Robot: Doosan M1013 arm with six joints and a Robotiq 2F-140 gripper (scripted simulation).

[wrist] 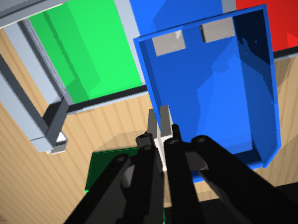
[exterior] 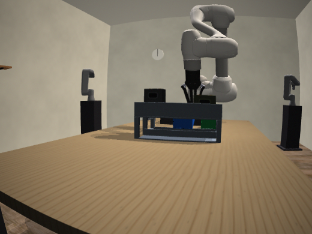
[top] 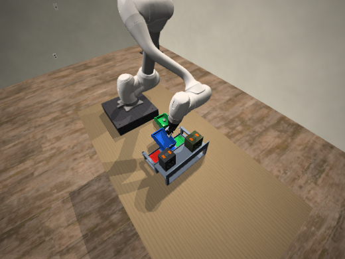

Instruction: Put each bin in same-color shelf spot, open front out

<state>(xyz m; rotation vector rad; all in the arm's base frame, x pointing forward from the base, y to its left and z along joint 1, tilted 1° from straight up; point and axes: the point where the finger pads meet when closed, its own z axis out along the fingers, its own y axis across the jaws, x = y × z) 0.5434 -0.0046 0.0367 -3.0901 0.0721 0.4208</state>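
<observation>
The blue bin is 5 cm to the right of my hand, 4 cm below it and 2 cm behind it. Also, from my hand: olive box 18 cm ahead, 6 cm to the left, 3 cm above; then black box 17 cm to the right, 16 cm ahead, 4 cm above; then green bin 20 cm behind, 11 cm to the left, 9 cm below.
</observation>
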